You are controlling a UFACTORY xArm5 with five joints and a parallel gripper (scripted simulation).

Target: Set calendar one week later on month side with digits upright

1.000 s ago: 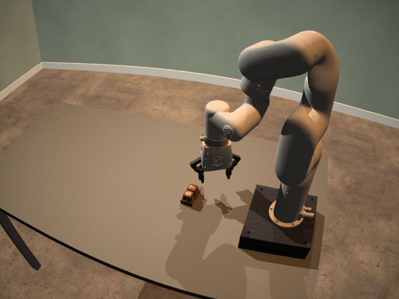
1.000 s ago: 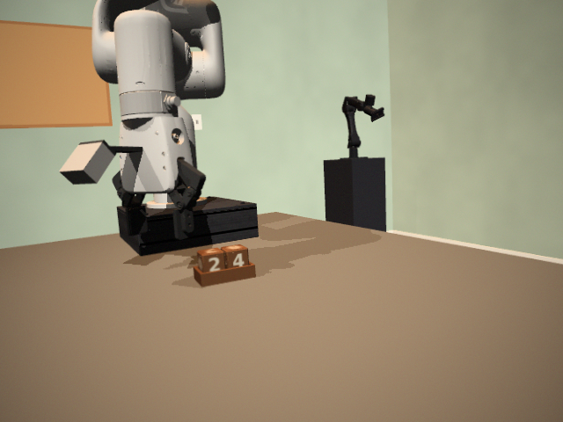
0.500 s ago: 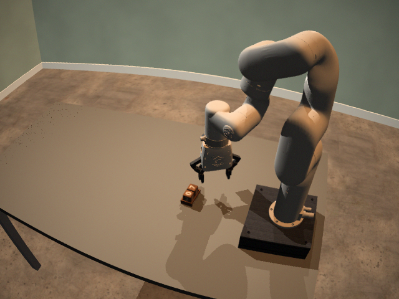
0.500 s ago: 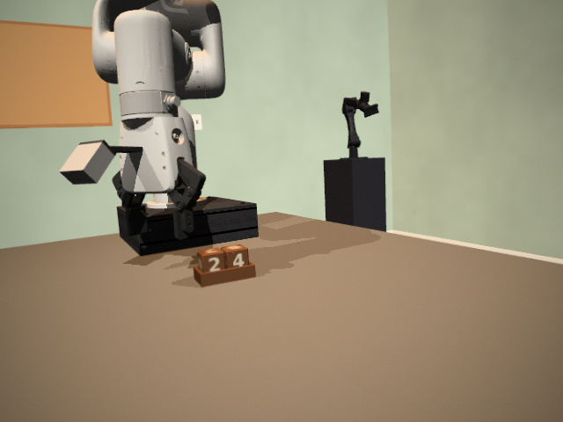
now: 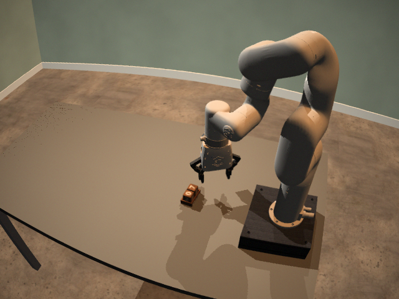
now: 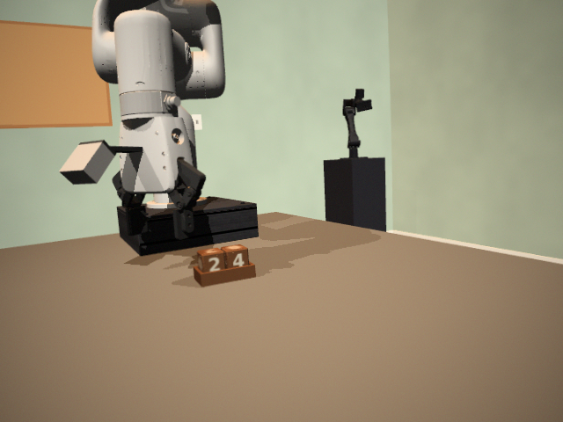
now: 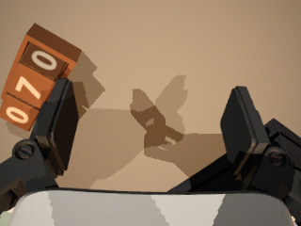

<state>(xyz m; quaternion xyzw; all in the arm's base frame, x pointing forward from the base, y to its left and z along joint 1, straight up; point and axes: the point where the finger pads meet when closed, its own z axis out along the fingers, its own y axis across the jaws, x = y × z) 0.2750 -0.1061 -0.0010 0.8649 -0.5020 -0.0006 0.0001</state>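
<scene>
The brown tray lies 70 mm ahead of my hand, 60 mm to the left of it and 60 mm below it.
</scene>
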